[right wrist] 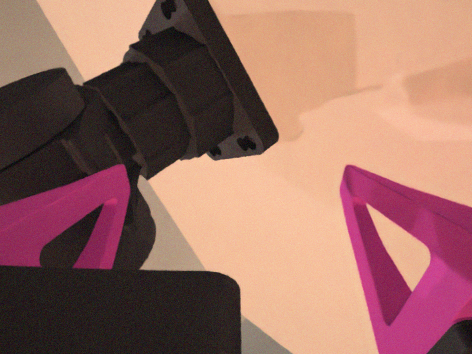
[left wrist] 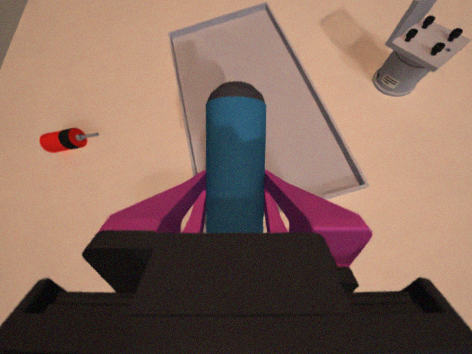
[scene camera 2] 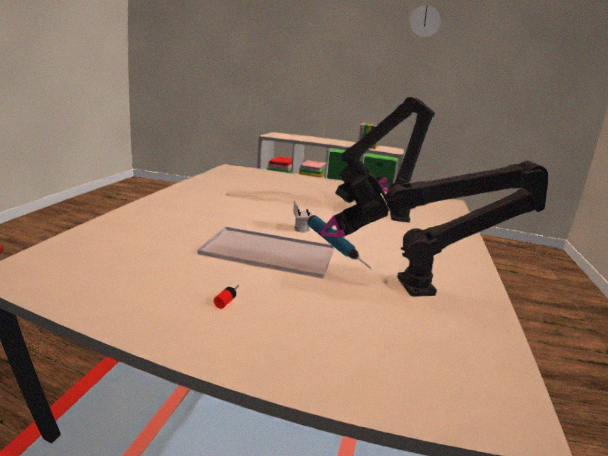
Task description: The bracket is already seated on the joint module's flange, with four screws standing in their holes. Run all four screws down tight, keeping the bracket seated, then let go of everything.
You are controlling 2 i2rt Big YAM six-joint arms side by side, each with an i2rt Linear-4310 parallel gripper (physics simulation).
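Places are measured from the left arm's base along level axes (x ahead, y left, z up), in centimetres.
Pixels of known places: left gripper, fingertip midpoint: (left wrist: pixel 235 177) (scene camera 2: pixel 323 232); right gripper, fingertip midpoint: (right wrist: pixel 235 176); left arm's base at its link origin: (scene camera 2: pixel 415 285); right arm's base at its link origin: (right wrist: pixel 210 79) (scene camera 2: pixel 399 217).
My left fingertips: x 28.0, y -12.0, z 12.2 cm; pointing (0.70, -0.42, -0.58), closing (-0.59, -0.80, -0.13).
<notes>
Ahead of a thing's pixels: the offset from my left fingertips to its middle.
The grey joint module @[dz -9.0, dx +1.2, dy -31.3 cm] (scene camera 2: pixel 302 224) (left wrist: pixel 394 76) stands upright on the table behind the tray in the scene view. The light grey bracket @[dz -4.0, dx +1.2, dy -31.3 cm] (scene camera 2: pixel 296 208) (left wrist: pixel 425 43) sits on top of it. Four black-headed screws stand in its plate, their heads visibly above it in the left wrist view. My left gripper (scene camera 2: pixel 333 229) (left wrist: pixel 235 177) is shut on the blue screwdriver @[dz -1.8, dx -4.4, dy +3.6 cm] (scene camera 2: pixel 330 236) (left wrist: pixel 235 135), held slanted above the table, its thin shank pointing down to the right in the scene view, apart from the bracket. My right gripper (scene camera 2: pixel 383 185) (right wrist: pixel 235 176) is open and empty, farther back.
A shallow grey tray @[dz -11.4, dx +15.6, dy -11.3 cm] (scene camera 2: pixel 212 240) (left wrist: pixel 321 105) lies in front of the module. A short red screwdriver @[dz -10.5, dx +27.6, dy +17.3 cm] (scene camera 2: pixel 224 298) (left wrist: pixel 62 139) lies nearer the table's front edge. A black arm base (right wrist: pixel 185 90) stands close beyond the right fingers. Shelves (scene camera 2: pixel 332 142) stand behind the table.
</notes>
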